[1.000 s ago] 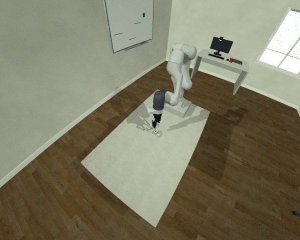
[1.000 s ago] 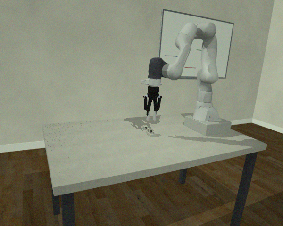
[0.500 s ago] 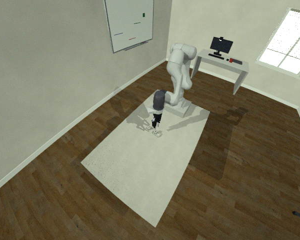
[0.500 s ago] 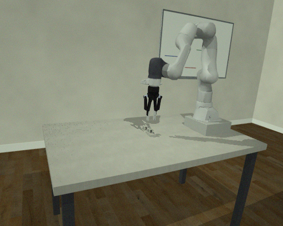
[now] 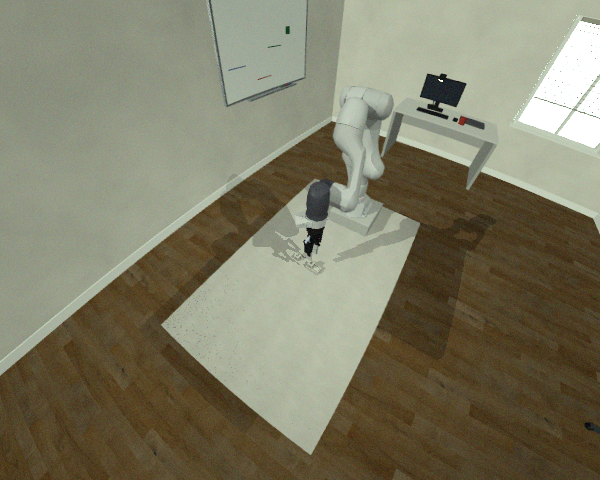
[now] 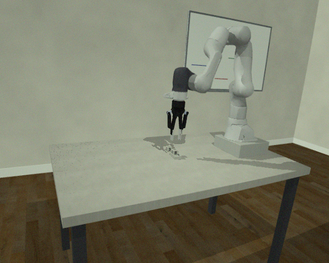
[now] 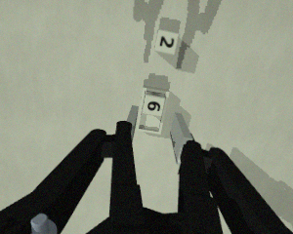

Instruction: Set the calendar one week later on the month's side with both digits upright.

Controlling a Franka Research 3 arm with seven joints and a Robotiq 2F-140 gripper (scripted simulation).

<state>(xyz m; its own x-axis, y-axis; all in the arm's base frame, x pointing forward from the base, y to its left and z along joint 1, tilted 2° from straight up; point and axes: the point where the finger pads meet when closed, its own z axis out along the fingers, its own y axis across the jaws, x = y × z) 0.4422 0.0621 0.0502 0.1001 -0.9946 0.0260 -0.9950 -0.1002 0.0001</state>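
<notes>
The date cube lies 110 mm below my hand. Also, from my hand: white tray (20 mm to the left, 120 mm below).
</notes>
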